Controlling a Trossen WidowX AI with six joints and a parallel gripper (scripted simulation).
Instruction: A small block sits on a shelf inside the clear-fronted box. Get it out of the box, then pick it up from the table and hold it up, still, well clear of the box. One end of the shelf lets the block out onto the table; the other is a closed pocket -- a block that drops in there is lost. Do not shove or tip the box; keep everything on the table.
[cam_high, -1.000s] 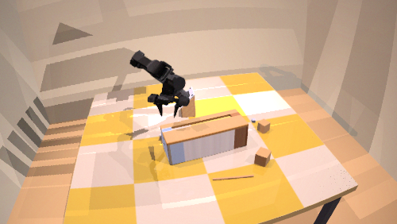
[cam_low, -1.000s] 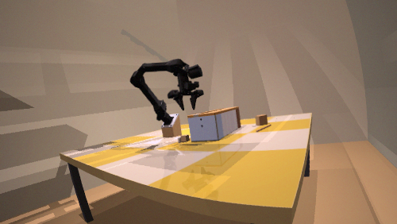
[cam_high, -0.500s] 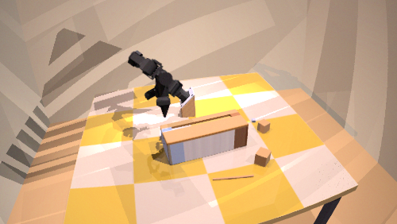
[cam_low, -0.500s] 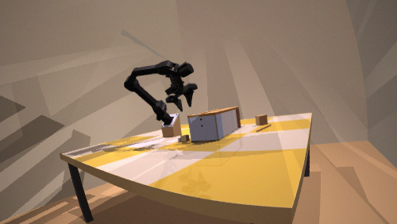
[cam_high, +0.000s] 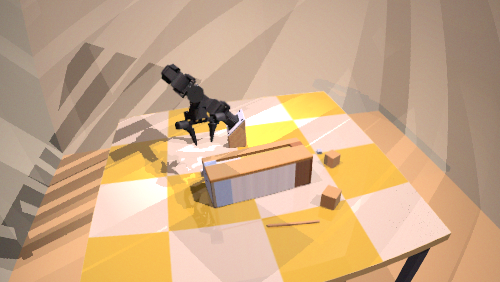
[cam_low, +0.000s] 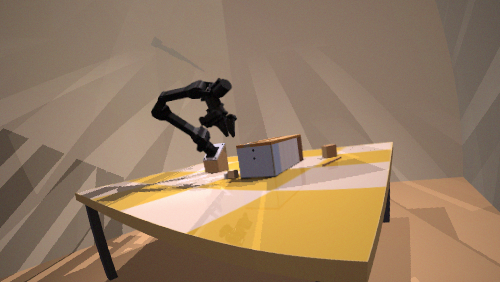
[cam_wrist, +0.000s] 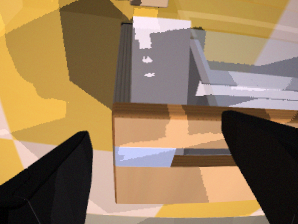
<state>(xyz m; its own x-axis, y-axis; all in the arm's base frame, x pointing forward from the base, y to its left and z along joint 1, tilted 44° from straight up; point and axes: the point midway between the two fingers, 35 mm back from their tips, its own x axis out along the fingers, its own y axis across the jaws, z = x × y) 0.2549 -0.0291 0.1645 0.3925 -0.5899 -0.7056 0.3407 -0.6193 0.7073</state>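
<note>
My gripper tip is 2 cm past the tan block and 15 cm above it. Also, from my gripper tip: box 3 cm ahead, 18 cm to the left, 10 cm below; tiny piece 9 cm behind, 49 cm to the left, 16 cm below; thin stick 31 cm ahead, 27 cm to the left, 16 cm below.
</note>
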